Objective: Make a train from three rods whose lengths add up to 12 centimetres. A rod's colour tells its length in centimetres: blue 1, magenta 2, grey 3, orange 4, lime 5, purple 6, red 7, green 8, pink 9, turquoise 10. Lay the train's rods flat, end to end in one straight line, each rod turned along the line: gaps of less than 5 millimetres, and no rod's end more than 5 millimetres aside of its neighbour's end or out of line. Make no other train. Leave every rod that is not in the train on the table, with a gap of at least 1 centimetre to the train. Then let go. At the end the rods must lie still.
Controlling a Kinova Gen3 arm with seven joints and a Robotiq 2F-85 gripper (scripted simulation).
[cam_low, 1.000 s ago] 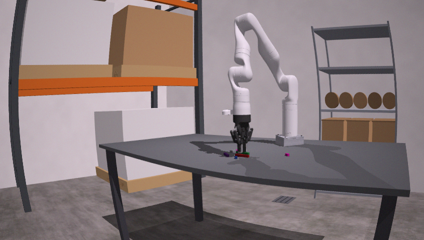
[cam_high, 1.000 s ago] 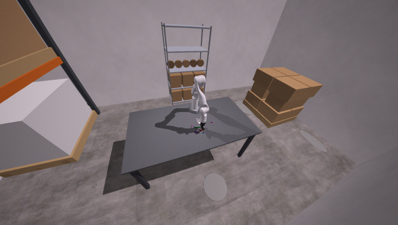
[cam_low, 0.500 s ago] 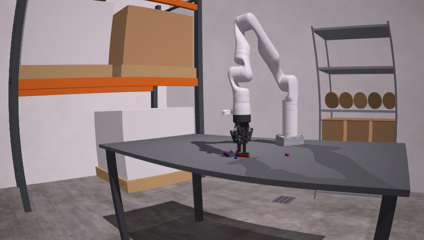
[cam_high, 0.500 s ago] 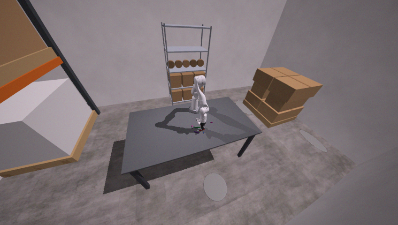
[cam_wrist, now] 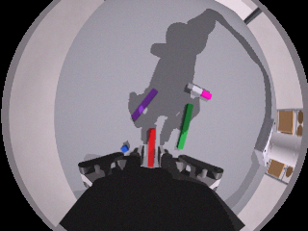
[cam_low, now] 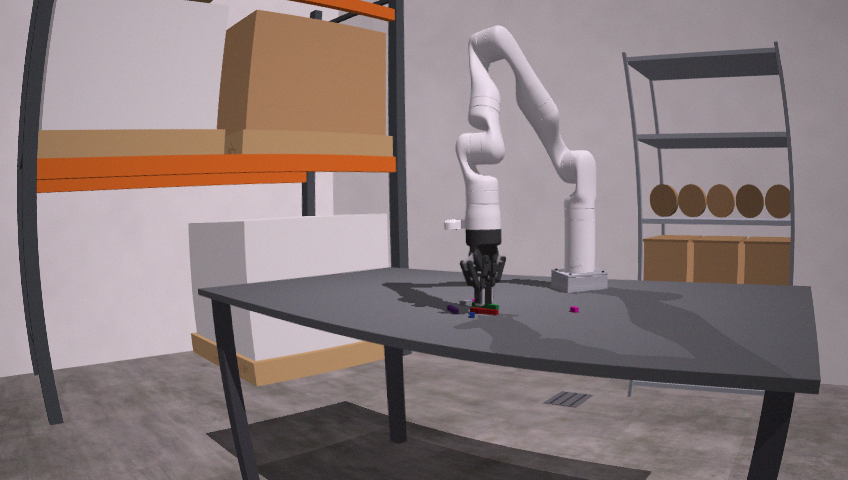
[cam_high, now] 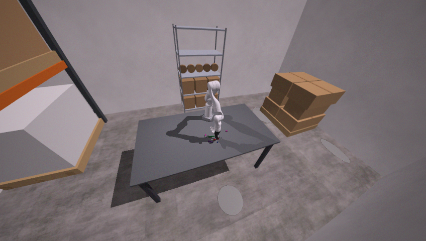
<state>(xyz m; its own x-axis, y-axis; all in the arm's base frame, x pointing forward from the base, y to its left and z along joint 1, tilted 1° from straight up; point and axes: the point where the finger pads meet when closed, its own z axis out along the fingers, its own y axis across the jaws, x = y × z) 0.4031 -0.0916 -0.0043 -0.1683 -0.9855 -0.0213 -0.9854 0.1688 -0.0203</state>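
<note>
Now: hand 30 mm above the red rod. Round my hand: purple rod: 80 mm to the right, 30 mm below; green rod: 60 mm behind, 30 mm to the right, 30 mm below; blue rod: 50 mm ahead, 30 mm below.
</note>
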